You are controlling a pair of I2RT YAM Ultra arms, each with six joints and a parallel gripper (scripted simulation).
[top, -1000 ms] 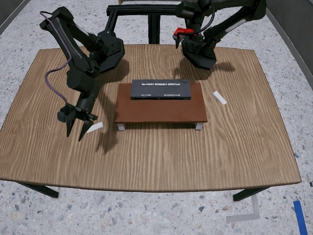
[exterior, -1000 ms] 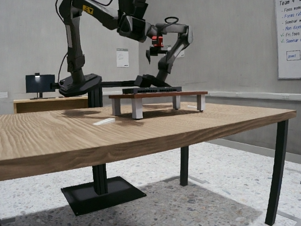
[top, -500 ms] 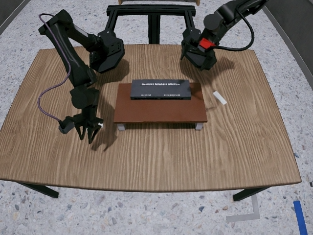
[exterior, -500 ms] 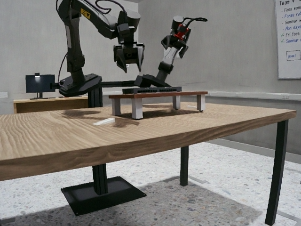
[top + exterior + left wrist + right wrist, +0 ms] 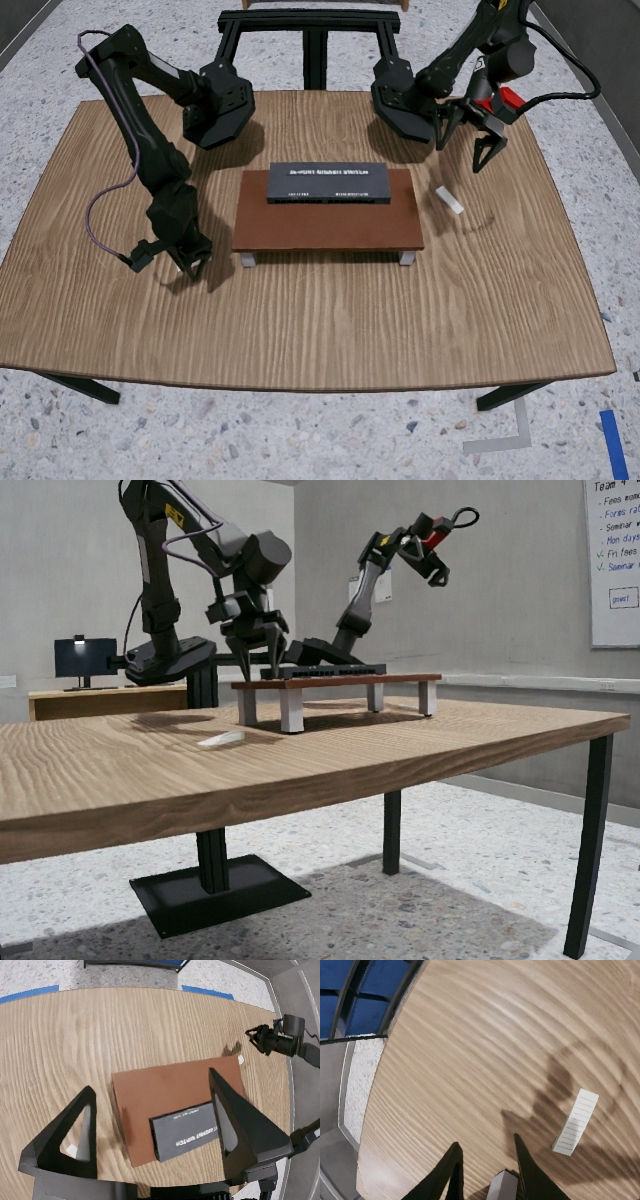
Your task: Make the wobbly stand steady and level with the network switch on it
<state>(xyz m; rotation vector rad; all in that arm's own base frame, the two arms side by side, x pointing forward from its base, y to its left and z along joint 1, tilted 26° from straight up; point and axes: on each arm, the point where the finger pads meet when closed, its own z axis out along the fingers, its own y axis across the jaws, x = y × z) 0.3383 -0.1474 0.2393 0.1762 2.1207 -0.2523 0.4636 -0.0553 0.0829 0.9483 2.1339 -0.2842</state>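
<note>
Right now my right hand is 31 cm to the right of the network switch and 23 cm past it. Also, from my right hand: brown stand (30 cm to the left, 17 cm behind, 6 cm below).
</note>
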